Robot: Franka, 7 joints.
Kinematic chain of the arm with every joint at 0, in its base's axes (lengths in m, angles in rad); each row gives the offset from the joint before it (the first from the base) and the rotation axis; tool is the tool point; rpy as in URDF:
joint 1: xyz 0 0 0.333 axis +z
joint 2: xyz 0 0 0 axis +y
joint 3: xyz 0 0 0.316 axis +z
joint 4: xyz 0.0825 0 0 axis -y
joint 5: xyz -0.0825 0 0.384 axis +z
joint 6: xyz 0 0 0 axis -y
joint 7: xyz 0.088 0 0 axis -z
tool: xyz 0 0 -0.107 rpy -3.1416 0 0
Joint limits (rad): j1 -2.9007..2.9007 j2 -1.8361..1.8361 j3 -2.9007..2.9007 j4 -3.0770..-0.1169 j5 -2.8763..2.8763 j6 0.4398..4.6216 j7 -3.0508..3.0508
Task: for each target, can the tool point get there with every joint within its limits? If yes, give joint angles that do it. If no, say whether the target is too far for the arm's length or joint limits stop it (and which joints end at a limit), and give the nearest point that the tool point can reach.
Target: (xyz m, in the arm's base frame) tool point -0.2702 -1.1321 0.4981
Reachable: no: too far | nearest point -0.1972 -0.8262 0.4535 | short by 0.318 m
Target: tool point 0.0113 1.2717 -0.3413
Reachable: no: too far | nearest point 0.0067 0.7579 -0.0689 | short by 0.582 m
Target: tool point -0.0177 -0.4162 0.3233
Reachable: yes | joints 0.0731 -1.2101 -1.2967 -2.5152 1.5215 3.8839 -0.6987
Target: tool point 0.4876 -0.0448 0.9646
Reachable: yes | joints 2.0721 -0.1240 -1.9490 -1.2046 0.2685 3.3960 -1.4290
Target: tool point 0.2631 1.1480 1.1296
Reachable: no: too far | nearest point 0.1587 0.6927 0.8136 | short by 0.564 m
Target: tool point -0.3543 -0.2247 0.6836
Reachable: yes | joints -1.4737 -0.7386 -0.6396 -1.9994 2.2871 3.2670 -2.5636
